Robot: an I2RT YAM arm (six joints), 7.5 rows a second.
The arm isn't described. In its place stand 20 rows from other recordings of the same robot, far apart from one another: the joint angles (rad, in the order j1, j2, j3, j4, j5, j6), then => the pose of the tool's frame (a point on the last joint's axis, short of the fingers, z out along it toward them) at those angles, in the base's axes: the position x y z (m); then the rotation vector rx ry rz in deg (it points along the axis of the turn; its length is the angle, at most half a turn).
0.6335 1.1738 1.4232 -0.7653 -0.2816 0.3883 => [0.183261 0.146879 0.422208 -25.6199 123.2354 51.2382]
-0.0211 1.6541 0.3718 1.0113 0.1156 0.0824 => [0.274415 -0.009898 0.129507 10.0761 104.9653 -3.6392]
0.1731 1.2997 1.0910 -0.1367 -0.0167 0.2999 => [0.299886 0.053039 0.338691 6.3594 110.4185 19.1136]
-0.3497 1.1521 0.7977 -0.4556 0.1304 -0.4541 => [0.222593 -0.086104 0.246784 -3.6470 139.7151 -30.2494]
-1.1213 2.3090 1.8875 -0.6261 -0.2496 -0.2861 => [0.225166 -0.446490 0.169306 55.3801 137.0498 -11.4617]
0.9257 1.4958 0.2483 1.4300 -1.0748 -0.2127 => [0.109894 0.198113 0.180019 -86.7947 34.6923 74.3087]
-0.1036 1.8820 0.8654 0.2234 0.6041 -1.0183 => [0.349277 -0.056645 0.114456 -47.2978 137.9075 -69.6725]
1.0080 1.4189 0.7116 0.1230 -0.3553 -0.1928 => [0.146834 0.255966 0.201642 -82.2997 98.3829 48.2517]
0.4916 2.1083 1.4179 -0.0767 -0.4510 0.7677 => [0.396977 0.230161 0.156910 5.9394 145.2527 63.0349]
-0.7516 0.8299 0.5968 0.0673 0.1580 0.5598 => [0.143540 -0.141818 0.292066 66.0299 74.8884 -15.9251]
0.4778 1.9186 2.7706 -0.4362 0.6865 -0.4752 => [0.293680 0.126663 0.626600 1.8220 72.3252 -22.5442]
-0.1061 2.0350 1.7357 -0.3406 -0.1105 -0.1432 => [0.475465 -0.046689 0.269345 -5.8531 126.2712 -0.9561]
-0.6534 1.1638 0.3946 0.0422 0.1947 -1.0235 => [0.166242 -0.135946 0.156236 -20.4201 143.6108 -57.8310]
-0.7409 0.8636 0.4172 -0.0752 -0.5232 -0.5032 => [0.149446 -0.112597 0.210303 -4.0445 115.9690 -13.7165]
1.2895 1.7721 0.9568 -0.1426 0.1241 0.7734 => [0.100653 0.332460 0.145540 -35.8932 147.6997 36.4103]
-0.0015 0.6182 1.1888 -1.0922 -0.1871 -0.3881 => [0.073134 0.006513 0.395035 -29.2378 115.6903 -2.3791]
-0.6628 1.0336 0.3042 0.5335 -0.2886 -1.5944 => [0.174620 -0.123455 0.200731 -62.5067 94.4658 -76.4722]
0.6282 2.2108 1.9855 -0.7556 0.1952 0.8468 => [0.400885 0.282654 0.238490 20.3161 145.1764 19.3157]
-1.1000 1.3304 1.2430 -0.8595 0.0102 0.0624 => [0.122362 -0.241213 0.319345 81.1259 123.0594 -24.2206]
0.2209 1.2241 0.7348 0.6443 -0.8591 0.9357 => [0.258343 0.085645 0.314615 -12.8055 94.9778 86.3748]
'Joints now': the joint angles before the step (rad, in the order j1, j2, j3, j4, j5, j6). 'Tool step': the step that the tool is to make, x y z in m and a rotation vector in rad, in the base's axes. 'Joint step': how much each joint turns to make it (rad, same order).
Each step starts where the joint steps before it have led.
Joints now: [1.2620, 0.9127, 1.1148, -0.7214, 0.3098, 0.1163]
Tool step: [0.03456, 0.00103, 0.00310, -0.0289, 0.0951, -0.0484]
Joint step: [-0.1971, 0.0805, 0.0681, -0.0491, -0.1663, -0.0132]
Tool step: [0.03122, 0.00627, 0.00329, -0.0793, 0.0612, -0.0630]
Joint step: [-0.1194, 0.1181, 0.1029, -0.0816, -0.0509, -0.0259]
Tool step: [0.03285, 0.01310, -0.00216, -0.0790, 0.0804, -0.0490]
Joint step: [-0.0807, 0.1461, 0.1134, -0.0783, -0.0332, -0.0105]
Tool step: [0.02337, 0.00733, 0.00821, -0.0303, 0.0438, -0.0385]
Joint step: [-0.0503, 0.1070, 0.1279, -0.0727, -0.0171, -0.0001]
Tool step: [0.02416, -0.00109, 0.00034, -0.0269, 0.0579, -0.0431]
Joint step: [-0.0678, 0.0841, 0.0882, -0.0641, -0.0324, -0.0049]
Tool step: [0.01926, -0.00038, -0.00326, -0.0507, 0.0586, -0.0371]
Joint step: [-0.0449, 0.0800, 0.0801, -0.0775, -0.0053, -0.0058]
